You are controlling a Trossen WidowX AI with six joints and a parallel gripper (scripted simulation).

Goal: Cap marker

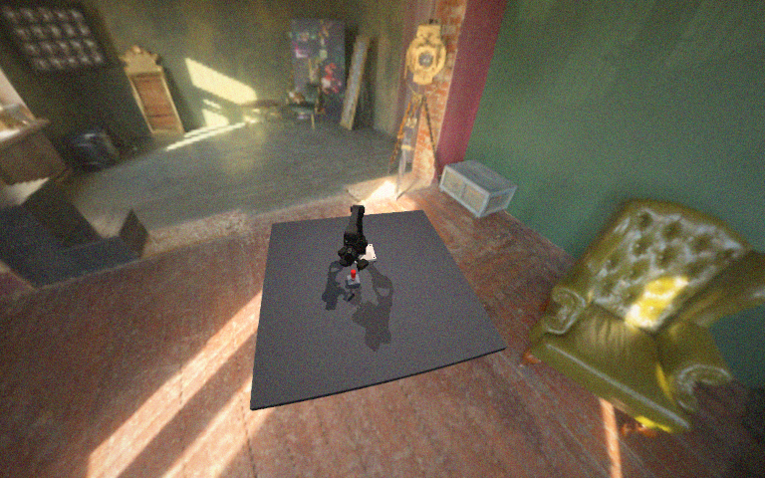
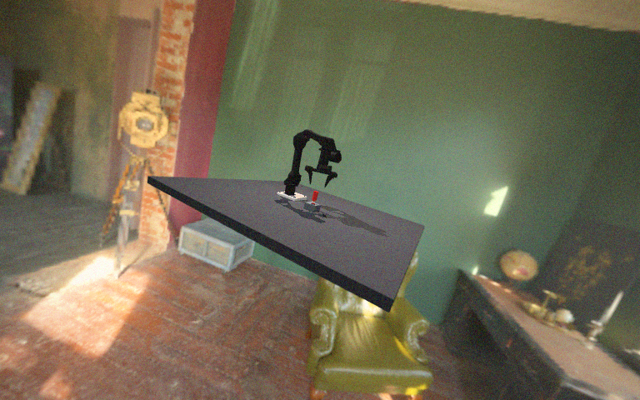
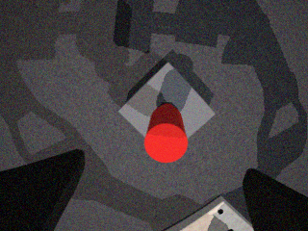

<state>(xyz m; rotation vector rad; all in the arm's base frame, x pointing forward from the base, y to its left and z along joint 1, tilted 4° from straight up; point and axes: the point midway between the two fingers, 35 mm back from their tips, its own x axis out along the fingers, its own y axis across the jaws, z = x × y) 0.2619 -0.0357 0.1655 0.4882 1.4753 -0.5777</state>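
The red cap is 6 cm below my gripper tip. The rest, counted from my gripper tip: holder block (13 cm below).
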